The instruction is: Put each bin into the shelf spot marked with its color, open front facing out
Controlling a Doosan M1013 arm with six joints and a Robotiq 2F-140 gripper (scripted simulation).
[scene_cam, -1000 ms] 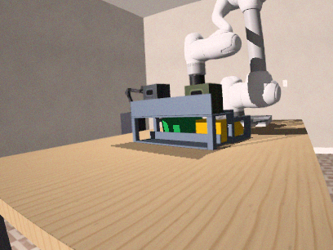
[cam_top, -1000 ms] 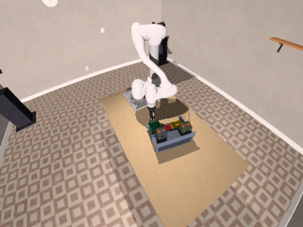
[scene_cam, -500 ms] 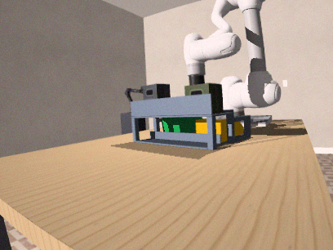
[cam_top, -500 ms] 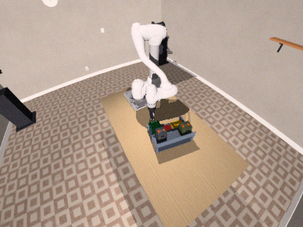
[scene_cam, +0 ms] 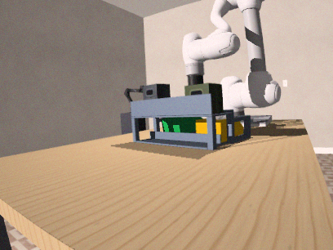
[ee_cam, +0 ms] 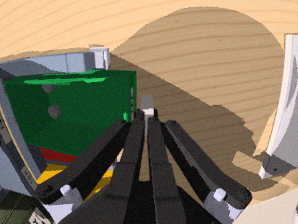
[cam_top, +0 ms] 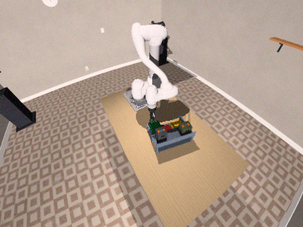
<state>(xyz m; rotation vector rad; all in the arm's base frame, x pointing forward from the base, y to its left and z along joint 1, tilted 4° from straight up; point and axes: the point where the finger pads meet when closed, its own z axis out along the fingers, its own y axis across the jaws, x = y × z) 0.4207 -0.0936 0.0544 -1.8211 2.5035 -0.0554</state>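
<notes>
Right now my hand is 100 mm short of the green bin and 30 mm to the left of it. Also, from my hand: dark box 240 mm ahead, 80 mm to the right, 100 mm above; yellow bin 220 mm ahead, 160 mm to the left, 20 mm below.
</notes>
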